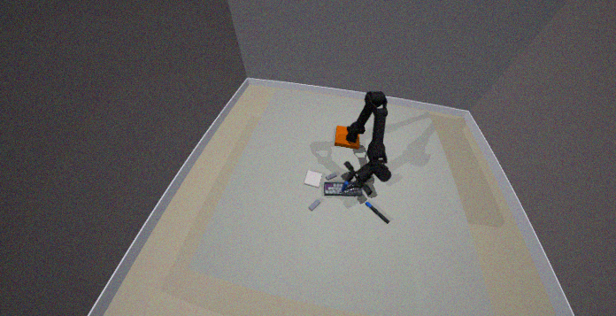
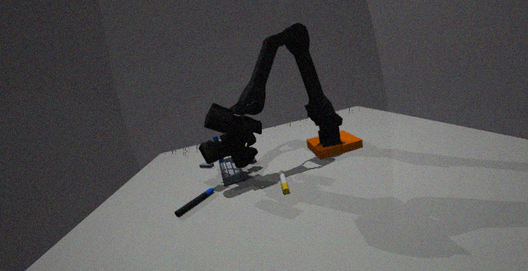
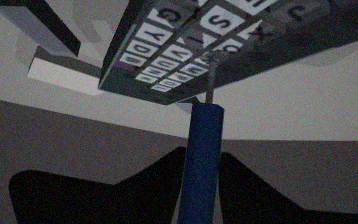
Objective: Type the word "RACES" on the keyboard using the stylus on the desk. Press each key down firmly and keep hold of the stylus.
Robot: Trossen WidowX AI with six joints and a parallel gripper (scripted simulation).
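My gripper tip is 10 mm above the blue stylus. The rest, counted from my gripper tip: grey block (110 mm ahead, 110 mm to the right, 60 mm below); then white-and-yellow marker (210 mm behind, 160 mm to the left, 60 mm below); then white pad (20 mm behind, 170 mm to the right, 70 mm below).
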